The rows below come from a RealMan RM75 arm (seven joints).
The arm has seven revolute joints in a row. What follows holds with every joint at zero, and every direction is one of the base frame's. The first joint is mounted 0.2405 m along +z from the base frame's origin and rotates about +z. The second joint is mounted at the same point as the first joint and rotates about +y. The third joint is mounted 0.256 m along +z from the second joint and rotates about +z. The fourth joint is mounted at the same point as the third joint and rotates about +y. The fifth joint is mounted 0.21 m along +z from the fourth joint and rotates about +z. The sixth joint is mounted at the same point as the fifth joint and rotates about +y. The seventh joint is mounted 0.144 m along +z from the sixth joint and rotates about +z. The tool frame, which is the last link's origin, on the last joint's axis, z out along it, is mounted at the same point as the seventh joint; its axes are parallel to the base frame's.
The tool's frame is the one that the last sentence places.
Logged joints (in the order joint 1, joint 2, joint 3, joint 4, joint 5, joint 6, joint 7), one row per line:
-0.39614, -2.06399, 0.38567, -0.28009, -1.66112, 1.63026, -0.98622
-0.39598, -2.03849, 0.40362, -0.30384, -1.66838, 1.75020, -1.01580
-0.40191, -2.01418, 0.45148, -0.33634, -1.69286, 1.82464, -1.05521
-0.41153, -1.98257, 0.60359, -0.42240, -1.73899, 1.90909, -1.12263
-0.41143, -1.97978, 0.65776, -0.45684, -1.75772, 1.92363, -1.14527
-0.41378, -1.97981, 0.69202, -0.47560, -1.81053, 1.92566, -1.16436
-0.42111, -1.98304, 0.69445, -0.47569, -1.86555, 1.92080, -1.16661
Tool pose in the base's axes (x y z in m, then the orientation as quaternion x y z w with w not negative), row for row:
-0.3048, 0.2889, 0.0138, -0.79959, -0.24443, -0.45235, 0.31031
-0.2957, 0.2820, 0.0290, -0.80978, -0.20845, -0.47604, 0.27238
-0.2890, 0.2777, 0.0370, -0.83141, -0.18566, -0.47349, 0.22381
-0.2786, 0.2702, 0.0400, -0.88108, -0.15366, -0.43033, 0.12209
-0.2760, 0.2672, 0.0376, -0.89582, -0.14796, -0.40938, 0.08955
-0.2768, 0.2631, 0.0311, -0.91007, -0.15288, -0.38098, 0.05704
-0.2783, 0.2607, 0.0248, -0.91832, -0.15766, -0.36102, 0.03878
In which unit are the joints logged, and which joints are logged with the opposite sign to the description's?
The joints are logged in radians. Opposite sign: joint 4, joint 5.
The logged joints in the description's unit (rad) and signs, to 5 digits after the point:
-0.39614, -2.06399, 0.38567, 0.28009, 1.66112, 1.63026, -0.98622
-0.39598, -2.03849, 0.40362, 0.30384, 1.66838, 1.75020, -1.01580
-0.40191, -2.01418, 0.45148, 0.33634, 1.69286, 1.82464, -1.05521
-0.41153, -1.98257, 0.60359, 0.42240, 1.73899, 1.90909, -1.12263
-0.41143, -1.97978, 0.65776, 0.45684, 1.75772, 1.92363, -1.14527
-0.41378, -1.97981, 0.69202, 0.47560, 1.81053, 1.92566, -1.16436
-0.42111, -1.98304, 0.69445, 0.47569, 1.86555, 1.92080, -1.16661

